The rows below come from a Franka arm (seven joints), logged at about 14 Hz.
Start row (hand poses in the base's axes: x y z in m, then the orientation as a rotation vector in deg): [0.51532 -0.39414 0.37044 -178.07 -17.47 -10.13]
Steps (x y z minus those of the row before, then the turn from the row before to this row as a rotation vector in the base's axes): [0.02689 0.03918 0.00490 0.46 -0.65 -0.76]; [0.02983 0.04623 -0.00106 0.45 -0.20 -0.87]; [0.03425 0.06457 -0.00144 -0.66 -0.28 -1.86]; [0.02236 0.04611 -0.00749 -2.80 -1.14 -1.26]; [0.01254 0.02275 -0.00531 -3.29 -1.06 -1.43]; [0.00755 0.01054 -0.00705 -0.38 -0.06 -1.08]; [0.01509 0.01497 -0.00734 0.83 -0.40 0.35]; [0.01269 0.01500 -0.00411 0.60 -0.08 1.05]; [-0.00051 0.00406 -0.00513 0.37 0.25 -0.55]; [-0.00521 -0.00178 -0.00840 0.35 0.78 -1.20]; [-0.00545 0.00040 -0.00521 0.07 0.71 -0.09]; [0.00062 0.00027 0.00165 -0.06 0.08 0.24]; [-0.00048 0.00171 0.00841 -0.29 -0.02 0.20]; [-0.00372 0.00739 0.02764 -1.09 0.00 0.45]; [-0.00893 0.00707 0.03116 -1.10 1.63 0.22]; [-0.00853 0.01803 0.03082 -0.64 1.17 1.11]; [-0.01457 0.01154 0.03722 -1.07 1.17 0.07]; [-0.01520 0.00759 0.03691 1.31 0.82 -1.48]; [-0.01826 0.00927 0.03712 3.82 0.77 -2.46]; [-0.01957 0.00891 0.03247 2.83 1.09 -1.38]
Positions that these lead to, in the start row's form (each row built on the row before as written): [0.54221 -0.35496 0.37534 -177.77 -16.22 -11.20]; [0.57204 -0.30873 0.37428 -177.49 -14.80 -11.56]; [0.60629 -0.24416 0.37284 -178.47 -12.04 -12.00]; [0.62865 -0.19805 0.36535 176.97 10.29 13.38]; [0.64119 -0.17530 0.36004 173.54 8.27 14.40]; [0.64874 -0.16476 0.35299 173.14 6.66 14.35]; [0.66383 -0.14979 0.34565 173.90 7.08 15.10]; [0.67652 -0.13479 0.34154 174.49 8.62 15.39]; [0.67601 -0.13073 0.33641 174.90 7.76 15.03]; [0.67080 -0.13251 0.32801 175.35 5.94 13.81]; [0.66535 -0.13211 0.32280 175.52 5.83 12.73]; [0.66597 -0.13184 0.32445 175.48 6.21 12.61]; [0.66549 -0.13013 0.33286 175.19 6.54 12.62]; [0.66177 -0.12274 0.36050 174.11 7.31 12.51]; [0.65284 -0.11567 0.39166 173.24 7.84 9.92]; [0.64431 -0.09764 0.42248 172.72 9.64 8.18]; [0.62974 -0.08610 0.45970 171.78 9.87 6.30]; [0.61454 -0.07851 0.49661 173.23 7.71 5.06]; [0.59628 -0.06924 0.53373 177.16 3.96 4.02]; [0.57671 -0.06033 0.56620 -179.90 -1.79 -2.42]
